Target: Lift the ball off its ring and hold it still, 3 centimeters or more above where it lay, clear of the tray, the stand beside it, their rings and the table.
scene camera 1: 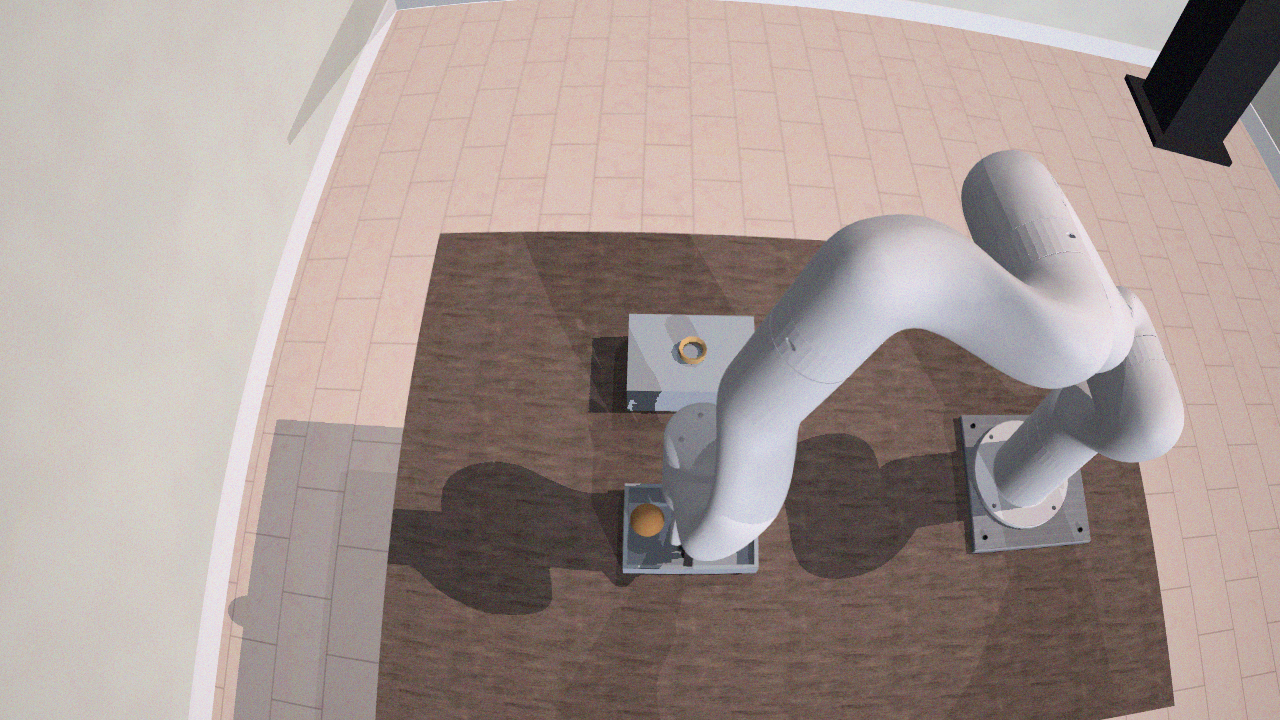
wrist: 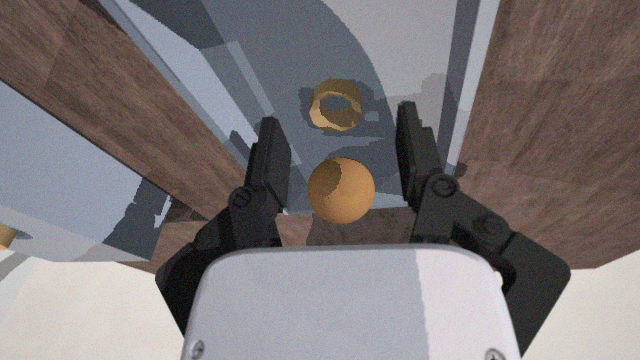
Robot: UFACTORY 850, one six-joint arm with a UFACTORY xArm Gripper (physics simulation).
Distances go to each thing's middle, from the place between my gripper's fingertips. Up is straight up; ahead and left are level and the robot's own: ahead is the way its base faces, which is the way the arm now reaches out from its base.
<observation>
I see my gripper 1 cm above the grey tray (scene camera 1: 641,555). Round my hand: grey stand (scene camera 1: 673,360) 2 cm ahead, 26 cm to the right, 1 cm above; then orange ball (scene camera 1: 647,519) 6 cm ahead, 1 cm to the right.
</observation>
